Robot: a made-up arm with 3 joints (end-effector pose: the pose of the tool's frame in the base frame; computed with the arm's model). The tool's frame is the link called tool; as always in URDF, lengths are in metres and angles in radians.
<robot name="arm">
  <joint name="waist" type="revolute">
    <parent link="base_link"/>
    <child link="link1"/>
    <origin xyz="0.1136 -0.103 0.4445"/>
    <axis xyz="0 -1 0"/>
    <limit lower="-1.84" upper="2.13"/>
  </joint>
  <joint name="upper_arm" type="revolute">
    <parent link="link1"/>
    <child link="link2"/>
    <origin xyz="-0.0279 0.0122 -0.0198"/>
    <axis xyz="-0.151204 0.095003 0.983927"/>
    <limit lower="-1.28" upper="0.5"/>
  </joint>
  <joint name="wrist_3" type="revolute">
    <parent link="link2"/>
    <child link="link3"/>
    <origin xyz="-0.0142 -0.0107 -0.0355"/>
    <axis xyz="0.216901 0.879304 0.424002"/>
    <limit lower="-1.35" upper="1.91"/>
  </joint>
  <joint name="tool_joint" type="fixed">
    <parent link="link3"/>
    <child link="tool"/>
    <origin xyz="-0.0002 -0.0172 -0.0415" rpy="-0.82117 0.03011 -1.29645"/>
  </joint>
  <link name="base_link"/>
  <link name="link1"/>
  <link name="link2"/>
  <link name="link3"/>
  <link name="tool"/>
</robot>
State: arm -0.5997 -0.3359 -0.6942
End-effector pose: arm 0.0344 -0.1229 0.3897 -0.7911 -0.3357 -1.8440
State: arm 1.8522 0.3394 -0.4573
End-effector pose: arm 0.2065 -0.1267 0.4497 1.4520 -0.3228 -1.8665
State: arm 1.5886 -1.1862 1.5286
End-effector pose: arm 0.1933 -0.0516 0.3811 0.2578 0.2963 -0.3986
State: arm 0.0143 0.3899 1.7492
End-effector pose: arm 0.0502 -0.1434 0.3800 -2.4526 0.9376 -1.0260
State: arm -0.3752 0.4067 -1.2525
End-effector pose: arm 0.0833 -0.1319 0.3786 -0.1284 -0.2364 -1.4861
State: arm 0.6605 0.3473 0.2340
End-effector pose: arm 0.1393 -0.1269 0.3446 -0.5390 -0.3044 -0.9292
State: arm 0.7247 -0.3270 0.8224
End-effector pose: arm 0.1233 -0.0994 0.3293 -0.6470 0.2659 -1.0969
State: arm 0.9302 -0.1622 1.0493
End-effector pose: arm 0.1396 -0.1081 0.3334 -0.7227 0.1356 -0.8815
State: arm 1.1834 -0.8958 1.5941
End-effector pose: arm 0.1560 -0.0667 0.3443 -0.2763 0.5511 -0.5550
